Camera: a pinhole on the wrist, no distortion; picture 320 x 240 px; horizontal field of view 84.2 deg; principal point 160.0 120.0 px. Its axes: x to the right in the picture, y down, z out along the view. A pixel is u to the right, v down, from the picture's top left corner.
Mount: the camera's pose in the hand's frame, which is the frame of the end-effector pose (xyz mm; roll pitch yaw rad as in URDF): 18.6 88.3 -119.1 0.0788 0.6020 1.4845
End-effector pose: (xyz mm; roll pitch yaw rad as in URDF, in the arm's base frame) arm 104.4 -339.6 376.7 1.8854 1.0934 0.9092
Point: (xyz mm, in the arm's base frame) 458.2 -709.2 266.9
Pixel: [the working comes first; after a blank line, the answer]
In the camera's frame: -392.0 -8.6 505.1

23 117
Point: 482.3 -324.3 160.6
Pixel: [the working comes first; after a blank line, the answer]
In the camera's frame: -89.3 -244.6 392.6

120 10
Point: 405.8 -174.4 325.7
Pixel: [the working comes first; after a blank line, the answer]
In the camera's frame: 79.0 -133.0 271.0

212 33
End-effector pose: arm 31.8 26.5 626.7 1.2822 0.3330 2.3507
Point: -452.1 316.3 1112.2
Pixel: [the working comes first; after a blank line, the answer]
In the camera's frame: 392.1 -251.3 492.2

301 30
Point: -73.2 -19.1 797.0
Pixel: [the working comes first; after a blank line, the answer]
In the camera's frame: 49.7 53.3 110.9

239 205
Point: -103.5 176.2 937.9
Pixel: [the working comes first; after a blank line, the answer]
In the camera's frame: 83.3 -21.4 339.4

203 109
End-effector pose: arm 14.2 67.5 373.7 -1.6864 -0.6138 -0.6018
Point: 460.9 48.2 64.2
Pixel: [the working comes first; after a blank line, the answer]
In the camera's frame: 66.0 -39.4 546.2

181 107
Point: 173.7 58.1 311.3
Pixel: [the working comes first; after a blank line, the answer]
In the camera's frame: -92.7 -38.6 202.1

79 86
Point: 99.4 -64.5 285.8
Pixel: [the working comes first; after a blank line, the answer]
In the camera's frame: 19.9 -34.2 110.0

192 65
